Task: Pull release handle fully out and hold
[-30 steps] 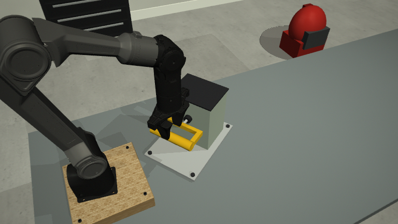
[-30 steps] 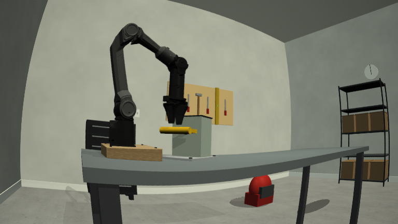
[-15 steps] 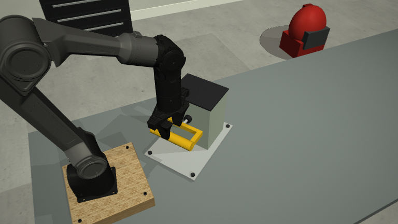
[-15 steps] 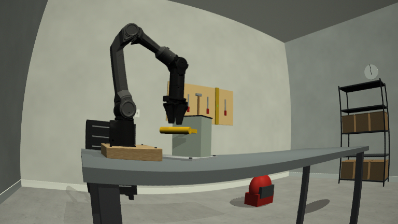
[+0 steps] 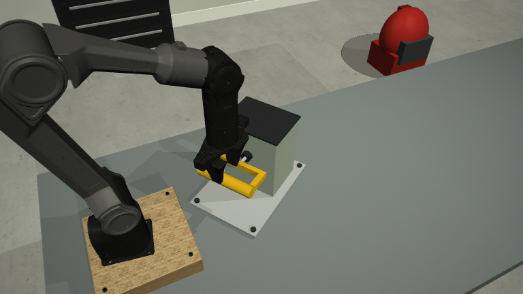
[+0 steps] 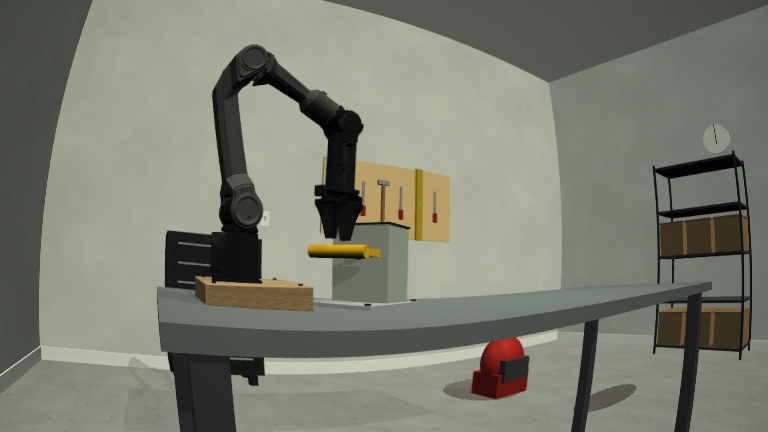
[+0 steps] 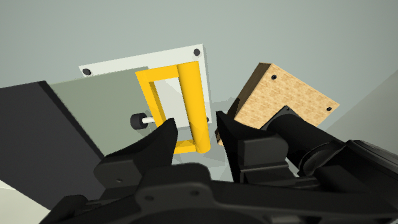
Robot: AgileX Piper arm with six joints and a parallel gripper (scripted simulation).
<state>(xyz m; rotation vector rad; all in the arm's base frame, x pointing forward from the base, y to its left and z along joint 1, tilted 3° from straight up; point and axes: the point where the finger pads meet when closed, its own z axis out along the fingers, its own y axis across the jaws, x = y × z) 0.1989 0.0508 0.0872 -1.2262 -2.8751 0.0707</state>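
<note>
The yellow release handle is 40 mm ahead of my hand, 40 mm to the left of it and 30 mm below it.
</note>
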